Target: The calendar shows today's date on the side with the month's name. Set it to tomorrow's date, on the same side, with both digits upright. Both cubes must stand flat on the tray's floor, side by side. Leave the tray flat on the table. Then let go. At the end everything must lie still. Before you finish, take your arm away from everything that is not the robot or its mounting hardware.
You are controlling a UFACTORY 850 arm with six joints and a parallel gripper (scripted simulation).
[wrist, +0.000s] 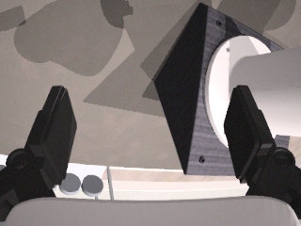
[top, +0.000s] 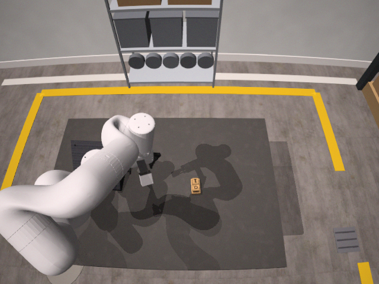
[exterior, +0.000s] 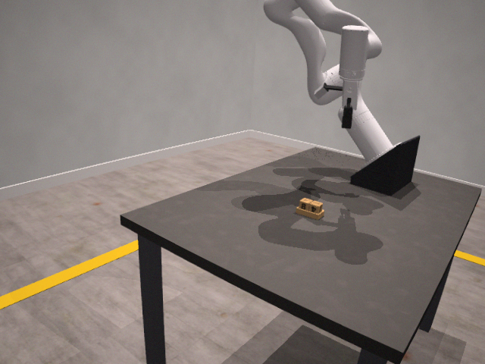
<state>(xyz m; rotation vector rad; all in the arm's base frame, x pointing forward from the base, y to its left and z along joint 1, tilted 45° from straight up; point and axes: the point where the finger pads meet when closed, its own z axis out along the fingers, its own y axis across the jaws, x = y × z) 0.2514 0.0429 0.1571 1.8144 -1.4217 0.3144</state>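
Now: the calendar cube 24 cm ahead of my hand, 1 cm to the right of it and 24 cm below it. Round my hand: wooden tray (24 cm ahead, 1 cm to the left, 26 cm below).
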